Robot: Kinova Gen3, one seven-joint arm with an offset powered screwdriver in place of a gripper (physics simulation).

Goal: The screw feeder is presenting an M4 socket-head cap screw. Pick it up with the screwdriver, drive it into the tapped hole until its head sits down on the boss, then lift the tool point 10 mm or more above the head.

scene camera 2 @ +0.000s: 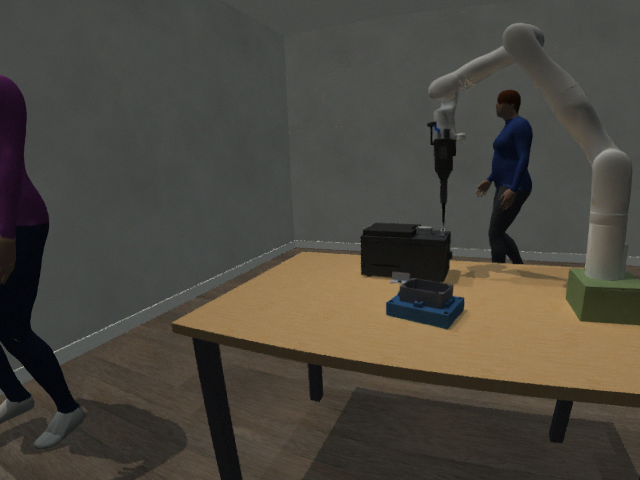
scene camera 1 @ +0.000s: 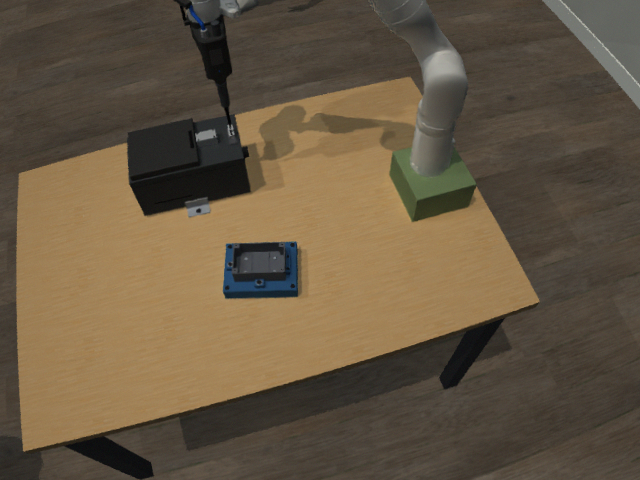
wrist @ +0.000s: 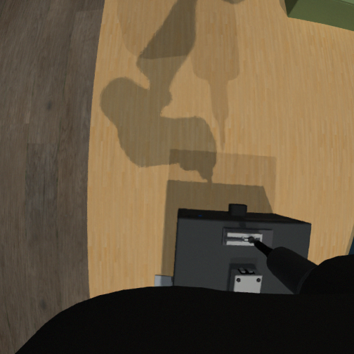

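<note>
The screwdriver (scene camera 1: pixel 228 122) (scene camera 2: pixel 443 225) (wrist: pixel 256 242) points down over the right end of the black screw feeder (scene camera 1: pixel 188 183) (scene camera 2: pixel 403 255) (wrist: pixel 202 250). A small grey screw (scene camera 2: pixel 443 229) (wrist: pixel 251 240) shows at the bit's tip, just above the feeder's pale slot. How far its shank stands clear of the slot is hard to tell. The dark grey open housing (scene camera 1: pixel 259 276) (scene camera 2: pixel 424 295) sits in a blue fixture (scene camera 1: pixel 261 293) (scene camera 2: pixel 418 313) on the table, in front of the feeder. Its bosses are small; which one has the tapped hole cannot be told.
A small metal bracket (scene camera 1: pixel 198 210) (scene camera 2: pixel 400 277) lies at the feeder's front. The arm's green base block (scene camera 1: pixel 439 201) (scene camera 2: pixel 607 304) (wrist: pixel 322 12) stands on the wooden table (scene camera 1: pixel 129 335) (scene camera 2: pixel 310 320) at the right. A person in blue (scene camera 2: pixel 512 149) and a person in purple (scene camera 2: pixel 20 196) stand beyond the table.
</note>
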